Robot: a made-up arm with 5 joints. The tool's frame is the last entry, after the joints. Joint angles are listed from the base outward.
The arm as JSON. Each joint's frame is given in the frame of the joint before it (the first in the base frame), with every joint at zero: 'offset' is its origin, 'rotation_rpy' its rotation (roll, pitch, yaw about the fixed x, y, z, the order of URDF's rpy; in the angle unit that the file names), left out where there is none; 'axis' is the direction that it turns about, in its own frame. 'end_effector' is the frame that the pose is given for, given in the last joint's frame.
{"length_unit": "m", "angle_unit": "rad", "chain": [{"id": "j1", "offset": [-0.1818, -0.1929, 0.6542], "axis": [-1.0, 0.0, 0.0]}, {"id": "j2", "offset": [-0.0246, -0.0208, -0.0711], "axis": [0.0, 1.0, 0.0]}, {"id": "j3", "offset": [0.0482, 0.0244, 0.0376], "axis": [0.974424, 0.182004, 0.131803]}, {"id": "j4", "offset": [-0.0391, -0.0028, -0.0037], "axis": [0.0, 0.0, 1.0]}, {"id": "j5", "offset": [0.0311, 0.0, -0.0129], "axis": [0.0, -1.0, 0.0]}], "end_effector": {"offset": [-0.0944, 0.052, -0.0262], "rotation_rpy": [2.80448, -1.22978, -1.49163]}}
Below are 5 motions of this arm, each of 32 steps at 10 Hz.
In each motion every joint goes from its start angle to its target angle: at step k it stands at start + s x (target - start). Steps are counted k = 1, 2, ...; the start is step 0. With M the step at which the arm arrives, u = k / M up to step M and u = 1 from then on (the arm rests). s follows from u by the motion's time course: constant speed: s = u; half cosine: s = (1 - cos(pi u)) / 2; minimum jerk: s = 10 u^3 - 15 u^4 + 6 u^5.
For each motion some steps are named. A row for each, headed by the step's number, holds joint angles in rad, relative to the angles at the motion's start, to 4 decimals.
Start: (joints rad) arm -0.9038 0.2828 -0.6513 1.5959 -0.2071
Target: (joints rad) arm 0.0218 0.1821 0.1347 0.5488 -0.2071
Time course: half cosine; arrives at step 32
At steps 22, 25, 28, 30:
22: 0.7199 -0.0783 0.6113 -0.8144 0.0000
25: 0.8205 -0.0893 0.6968 -0.9283 0.0000
28: 0.8904 -0.0969 0.7561 -1.0072 0.0000
30: 0.9167 -0.0997 0.7784 -1.0370 0.0000

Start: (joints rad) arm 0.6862 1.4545 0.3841 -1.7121 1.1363
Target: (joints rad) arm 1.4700 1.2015 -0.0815 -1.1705 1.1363
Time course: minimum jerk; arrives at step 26
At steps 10, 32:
10: 0.2283 -0.0737 -0.1356 0.1577 0.0000
32: 0.7838 -0.2530 -0.4656 0.5416 0.0000

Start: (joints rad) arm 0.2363 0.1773 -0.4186 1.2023 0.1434
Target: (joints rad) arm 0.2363 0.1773 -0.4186 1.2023 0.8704
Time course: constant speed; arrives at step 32
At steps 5, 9, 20, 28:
5: 0.0000 0.0000 0.0000 0.0000 0.1136
9: 0.0000 0.0000 0.0000 0.0000 0.2045
20: 0.0000 0.0000 0.0000 0.0000 0.4544
28: 0.0000 0.0000 0.0000 0.0000 0.6361

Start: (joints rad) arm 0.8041 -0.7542 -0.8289 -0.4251 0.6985
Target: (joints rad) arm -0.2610 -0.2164 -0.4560 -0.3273 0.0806
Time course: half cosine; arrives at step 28
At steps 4, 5, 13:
4: -0.0527 0.0266 0.0185 0.0048 -0.0306
5: -0.0816 0.0412 0.0286 0.0075 -0.0474
13: -0.4729 0.2388 0.1656 0.0434 -0.2744

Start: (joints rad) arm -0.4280 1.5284 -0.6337 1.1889 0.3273
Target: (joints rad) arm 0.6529 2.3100 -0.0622 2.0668 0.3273
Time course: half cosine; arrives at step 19
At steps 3, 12, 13, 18, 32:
3: 0.0651 0.0471 0.0344 0.0529 0.0000
12: 0.7575 0.5478 0.4005 0.6153 0.0000
13: 0.8360 0.6045 0.4420 0.6790 0.0000
18: 1.0735 0.7763 0.5676 0.8719 0.0000
32: 1.0809 0.7816 0.5715 0.8779 0.0000

